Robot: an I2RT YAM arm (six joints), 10 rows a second.
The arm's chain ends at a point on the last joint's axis. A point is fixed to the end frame.
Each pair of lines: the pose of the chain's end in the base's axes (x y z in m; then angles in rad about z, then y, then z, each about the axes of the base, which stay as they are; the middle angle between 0 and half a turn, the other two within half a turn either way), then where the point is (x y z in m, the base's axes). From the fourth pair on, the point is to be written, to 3 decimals.
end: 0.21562, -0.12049, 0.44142, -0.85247, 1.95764, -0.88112
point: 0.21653 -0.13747 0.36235
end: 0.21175, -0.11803, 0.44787, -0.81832, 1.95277, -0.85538
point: 0.21504 -0.13366 0.36858
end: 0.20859, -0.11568, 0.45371, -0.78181, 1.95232, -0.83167
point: 0.21406 -0.12950 0.37421
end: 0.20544, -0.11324, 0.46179, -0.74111, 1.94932, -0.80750
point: 0.213 -0.125 0.382
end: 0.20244, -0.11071, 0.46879, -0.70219, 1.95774, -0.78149
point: 0.212 -0.120 0.389
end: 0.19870, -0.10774, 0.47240, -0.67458, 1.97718, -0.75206
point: 0.209 -0.114 0.392
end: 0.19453, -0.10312, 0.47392, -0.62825, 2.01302, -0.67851
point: 0.205 -0.105 0.394
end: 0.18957, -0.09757, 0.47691, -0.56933, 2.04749, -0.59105
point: 0.200 -0.093 0.397
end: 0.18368, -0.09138, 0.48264, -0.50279, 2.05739, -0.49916
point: 0.196 -0.082 0.403
